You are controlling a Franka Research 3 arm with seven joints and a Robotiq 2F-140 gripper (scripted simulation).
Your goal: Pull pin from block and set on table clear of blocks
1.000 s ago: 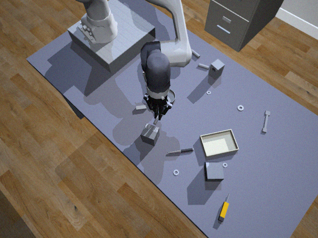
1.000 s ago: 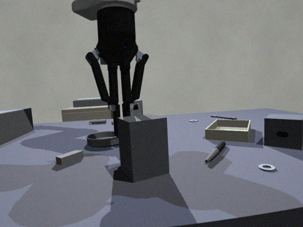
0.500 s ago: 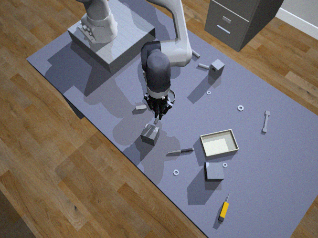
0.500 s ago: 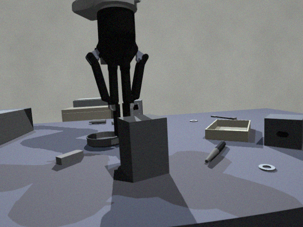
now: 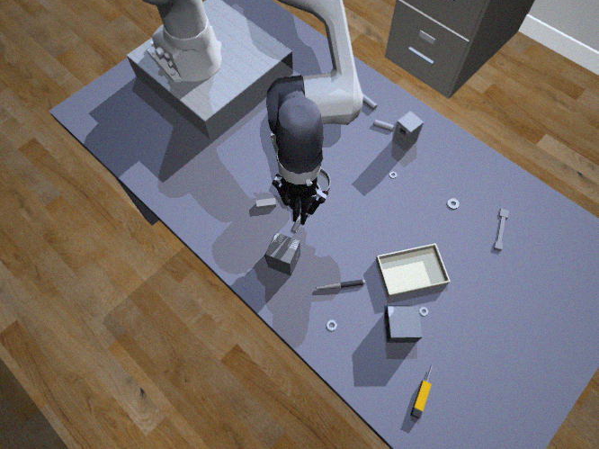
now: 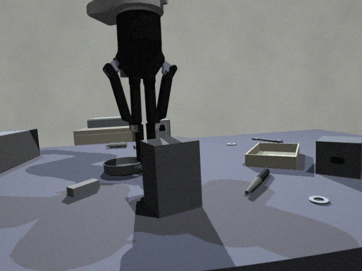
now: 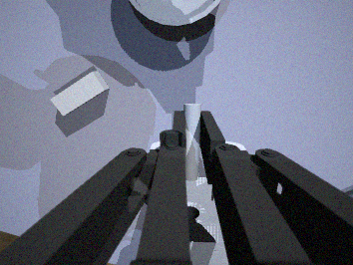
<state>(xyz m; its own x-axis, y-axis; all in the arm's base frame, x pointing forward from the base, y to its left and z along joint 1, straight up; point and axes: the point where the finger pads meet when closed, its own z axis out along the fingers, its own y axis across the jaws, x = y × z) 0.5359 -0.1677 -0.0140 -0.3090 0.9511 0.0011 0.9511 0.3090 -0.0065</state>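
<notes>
Right now the round dish is 50 mm behind my hand, 120 mm to the left of it and 70 mm below it. Round my hand: small bar 110 mm behind, 10 mm to the right, 70 mm below; washer 220 mm ahead, 150 mm to the right, 70 mm below; cream tray 290 mm ahead, 80 mm to the left, 70 mm below.
</notes>
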